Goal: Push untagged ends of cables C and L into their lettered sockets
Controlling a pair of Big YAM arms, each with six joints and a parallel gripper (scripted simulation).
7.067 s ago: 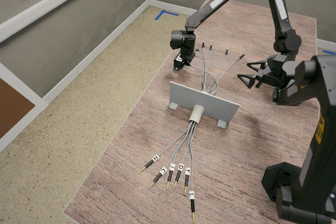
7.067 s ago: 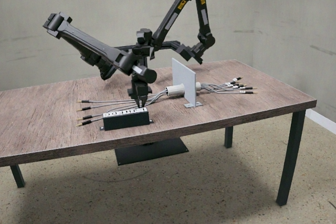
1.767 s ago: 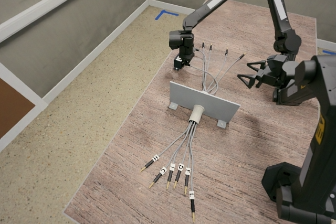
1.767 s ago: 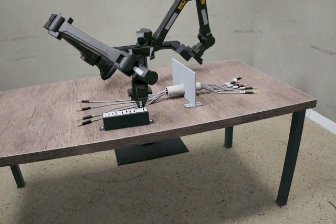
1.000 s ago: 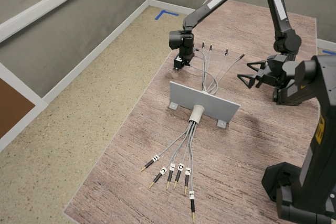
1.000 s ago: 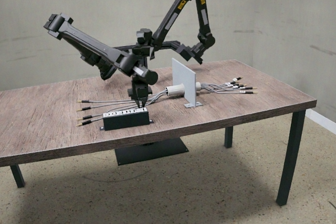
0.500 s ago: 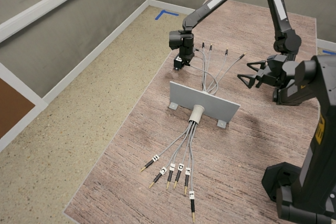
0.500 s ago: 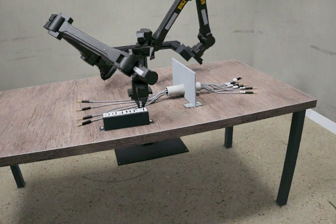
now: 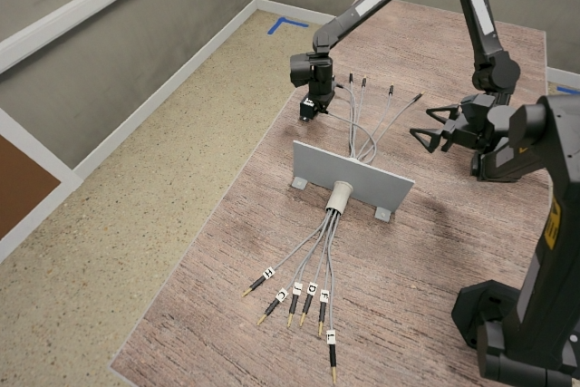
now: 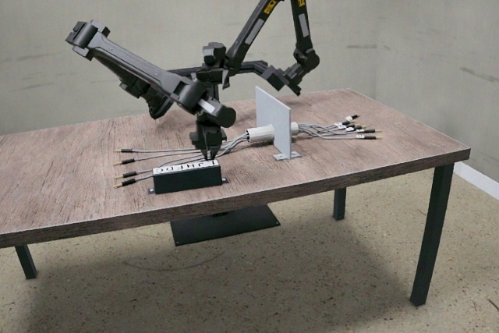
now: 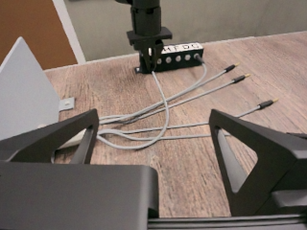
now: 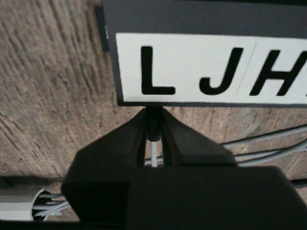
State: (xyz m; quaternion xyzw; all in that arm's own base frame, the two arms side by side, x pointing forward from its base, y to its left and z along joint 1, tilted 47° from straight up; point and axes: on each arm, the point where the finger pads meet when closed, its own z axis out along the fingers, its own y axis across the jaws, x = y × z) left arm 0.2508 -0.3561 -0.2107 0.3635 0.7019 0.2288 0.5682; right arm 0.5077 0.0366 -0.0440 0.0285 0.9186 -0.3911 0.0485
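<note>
My right gripper is now 2 cm short of the black cable plug. Also, from my right hand: grey upright panel 28 cm to the left, 14 cm behind, 7 cm above; then tagged plug 69 cm to the left, 22 cm behind, 3 cm below.
</note>
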